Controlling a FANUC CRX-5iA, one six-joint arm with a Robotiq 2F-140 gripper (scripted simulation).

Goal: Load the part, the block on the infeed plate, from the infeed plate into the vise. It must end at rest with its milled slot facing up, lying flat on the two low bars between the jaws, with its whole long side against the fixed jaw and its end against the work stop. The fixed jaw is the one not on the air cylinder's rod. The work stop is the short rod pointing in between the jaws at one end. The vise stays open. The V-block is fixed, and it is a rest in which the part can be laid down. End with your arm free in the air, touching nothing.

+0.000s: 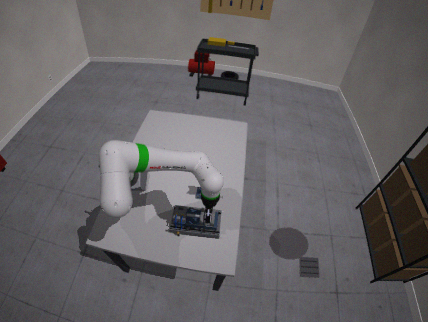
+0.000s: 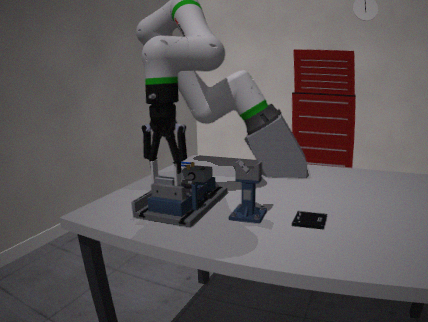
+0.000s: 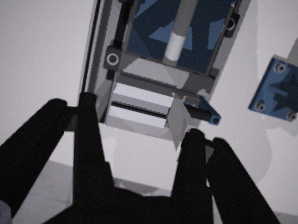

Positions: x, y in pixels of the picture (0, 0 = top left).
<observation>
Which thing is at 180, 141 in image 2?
My gripper.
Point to a part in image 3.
134, 100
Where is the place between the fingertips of my gripper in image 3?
At 140, 100
</observation>
